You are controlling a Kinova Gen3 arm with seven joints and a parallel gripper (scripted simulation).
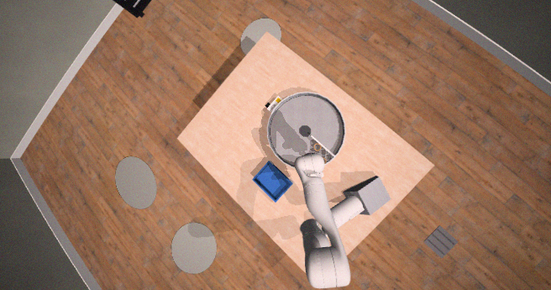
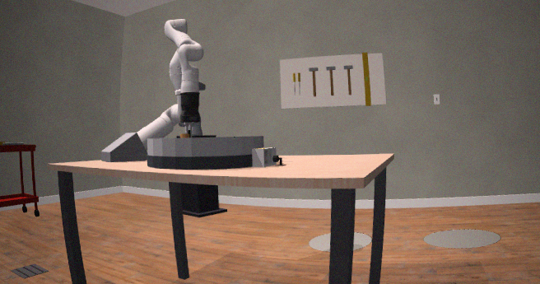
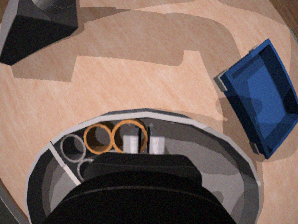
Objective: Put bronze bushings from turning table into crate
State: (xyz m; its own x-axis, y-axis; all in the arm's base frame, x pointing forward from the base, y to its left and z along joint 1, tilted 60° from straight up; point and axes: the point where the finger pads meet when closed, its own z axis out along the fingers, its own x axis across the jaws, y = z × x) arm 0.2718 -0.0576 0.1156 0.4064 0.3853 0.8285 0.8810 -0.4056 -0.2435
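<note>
Right now the blue crate is 40 mm ahead of my hand, 240 mm to the left of it and 90 mm below it. The rest, counted from my hand: grey turning table (170 mm ahead, 80 mm to the right, 60 mm below).
</note>
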